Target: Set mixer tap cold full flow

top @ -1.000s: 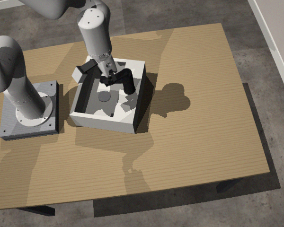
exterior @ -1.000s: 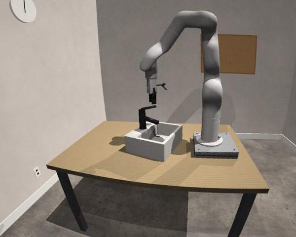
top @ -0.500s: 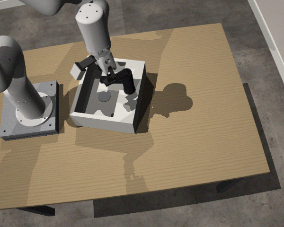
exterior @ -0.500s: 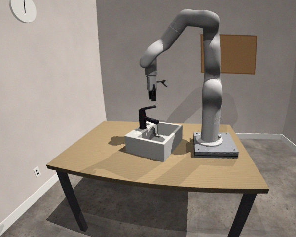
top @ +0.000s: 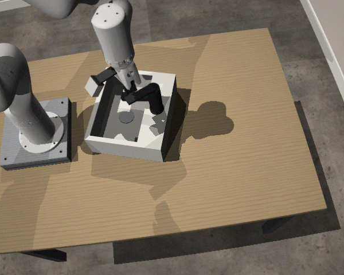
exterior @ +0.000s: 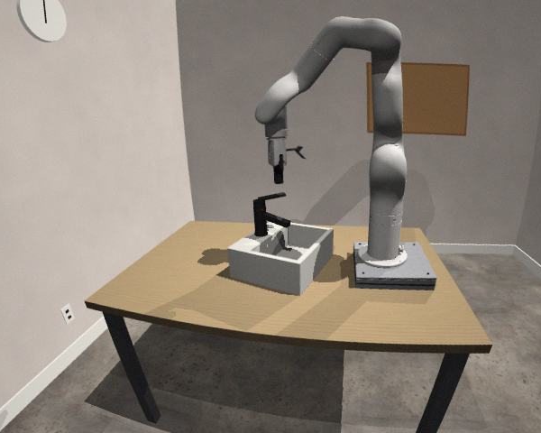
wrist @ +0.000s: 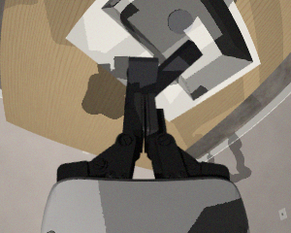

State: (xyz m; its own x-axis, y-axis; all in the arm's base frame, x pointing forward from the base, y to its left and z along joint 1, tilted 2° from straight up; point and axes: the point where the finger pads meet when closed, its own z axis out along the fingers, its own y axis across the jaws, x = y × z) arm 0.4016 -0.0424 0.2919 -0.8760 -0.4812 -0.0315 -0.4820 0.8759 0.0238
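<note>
Right now the lever is 70 mm below my hand, 30 mm ahead of it and 10 mm to the left of it. The rest, counted from my hand: white sink basin: 300 mm below, 70 mm to the left, 40 mm behind.
</note>
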